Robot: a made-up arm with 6 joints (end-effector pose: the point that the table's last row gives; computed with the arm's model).
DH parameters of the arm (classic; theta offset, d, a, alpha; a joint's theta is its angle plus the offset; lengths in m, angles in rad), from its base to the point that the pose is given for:
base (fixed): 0 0.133 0 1.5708
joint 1: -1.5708 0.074 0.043 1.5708
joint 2: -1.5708 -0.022 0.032 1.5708
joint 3: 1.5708 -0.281 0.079 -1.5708
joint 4: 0 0.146 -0.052 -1.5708
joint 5: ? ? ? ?
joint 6: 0 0.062 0.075 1.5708
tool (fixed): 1.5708 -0.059 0 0
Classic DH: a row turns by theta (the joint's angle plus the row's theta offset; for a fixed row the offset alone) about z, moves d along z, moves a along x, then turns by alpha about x.
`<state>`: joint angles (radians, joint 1 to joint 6).
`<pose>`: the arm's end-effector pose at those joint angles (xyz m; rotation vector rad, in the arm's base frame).
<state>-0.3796 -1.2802 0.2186 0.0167 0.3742 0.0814</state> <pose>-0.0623 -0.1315 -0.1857 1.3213 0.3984 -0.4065</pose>
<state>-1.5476 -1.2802 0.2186 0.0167 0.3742 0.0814</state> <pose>-0.3176 -0.1315 0.0654 0.9614 1.3553 -1.1688</pose>
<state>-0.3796 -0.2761 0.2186 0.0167 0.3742 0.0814</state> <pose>0.0030 -0.3378 -0.0219 0.3274 0.3739 -0.2240</pose>
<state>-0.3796 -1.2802 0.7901 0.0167 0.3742 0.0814</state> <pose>0.1143 -0.1113 -0.1835 1.3891 0.0496 0.1014</pose>
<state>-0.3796 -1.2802 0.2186 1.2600 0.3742 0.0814</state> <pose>-0.3476 -0.0256 -0.1733 1.3027 -0.7553 -1.1268</pose>
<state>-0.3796 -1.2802 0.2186 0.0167 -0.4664 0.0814</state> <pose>0.0688 -0.1099 -0.1527 1.3796 -0.1190 0.3401</pose>
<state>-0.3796 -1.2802 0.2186 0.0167 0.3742 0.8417</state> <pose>-0.0334 -0.0846 -0.1412 2.0574 0.2454 -0.5885</pose>
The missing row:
joint 5: -1.5708 -0.321 0.086 1.5708
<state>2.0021 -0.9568 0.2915 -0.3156 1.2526 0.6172</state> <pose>0.2009 -0.1528 0.2815 1.5627 -1.1547 0.5354</pose>
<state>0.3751 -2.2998 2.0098 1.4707 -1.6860 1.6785</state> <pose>0.2486 0.2201 0.1407 0.8906 2.3541 -1.2066</pose>
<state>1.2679 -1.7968 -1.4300 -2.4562 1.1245 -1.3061</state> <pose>0.0644 0.4917 -0.1150 -1.1347 0.6493 2.2914</pose>
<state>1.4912 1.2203 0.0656 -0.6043 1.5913 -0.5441</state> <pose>-0.1329 -0.0887 0.1689 -0.0747 -0.5770 -2.7220</pose>
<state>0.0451 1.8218 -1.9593 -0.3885 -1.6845 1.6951</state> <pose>-0.0819 -0.1400 0.1101 0.2486 -0.2924 0.1511</pose>
